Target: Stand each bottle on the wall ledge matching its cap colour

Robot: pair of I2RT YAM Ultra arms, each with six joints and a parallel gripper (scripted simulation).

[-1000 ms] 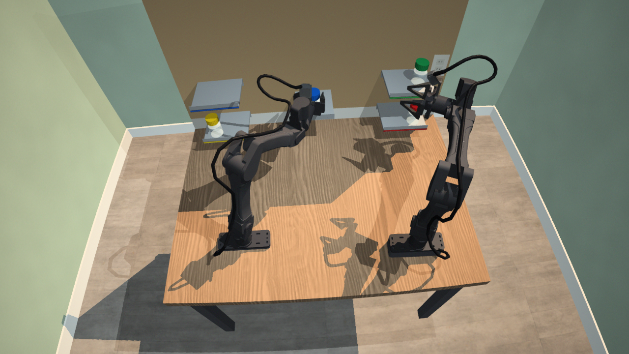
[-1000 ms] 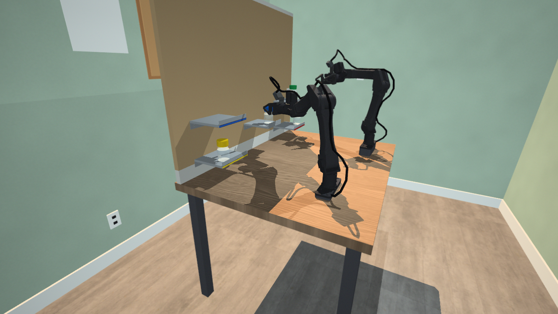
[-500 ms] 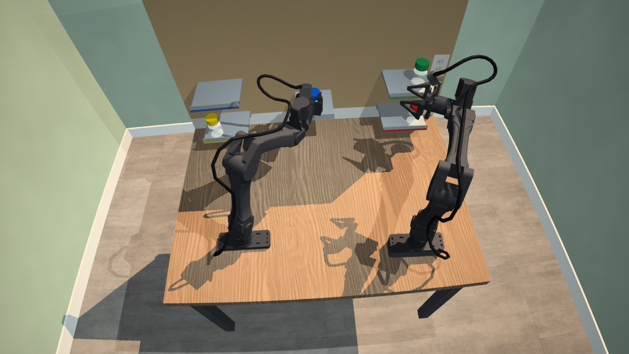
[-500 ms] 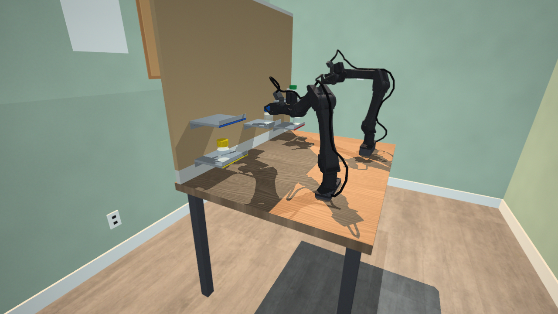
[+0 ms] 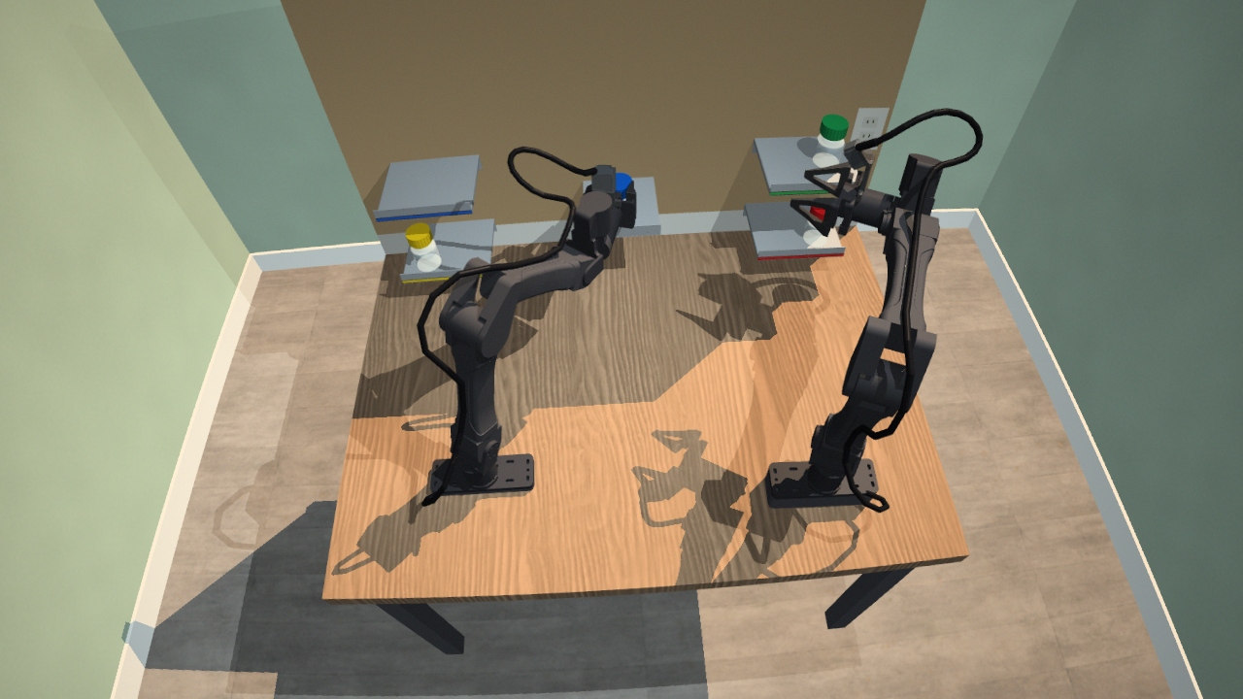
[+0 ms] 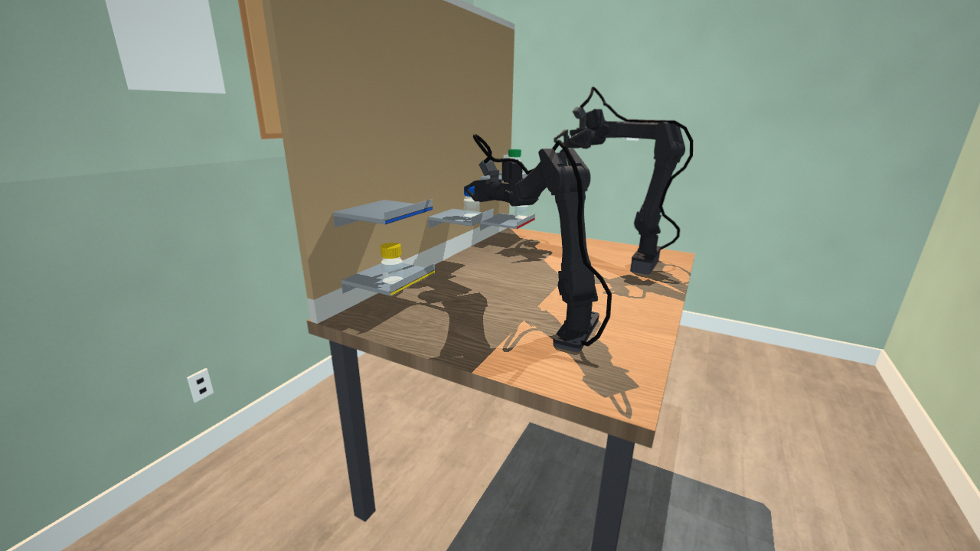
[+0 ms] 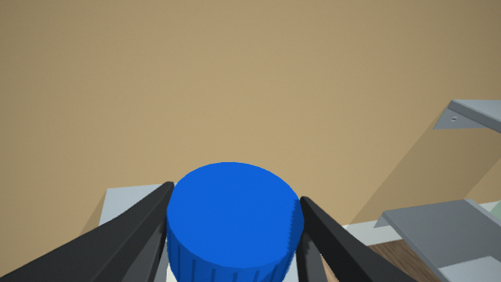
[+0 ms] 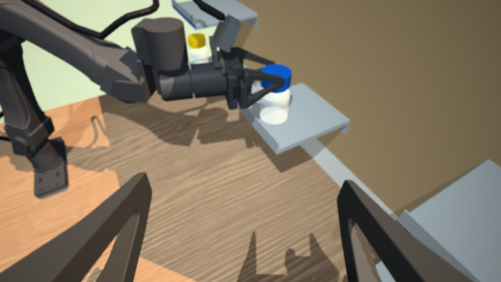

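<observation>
Now: the blue-capped bottle 5 cm below my left hand. Also, from my left hand: brown wall panel 15 cm ahead, 1 cm to the left, 16 cm above; then green-capped bottle 9 cm ahead, 43 cm to the right, 4 cm above; then yellow-capped bottle 5 cm behind, 44 cm to the left, 15 cm below.
</observation>
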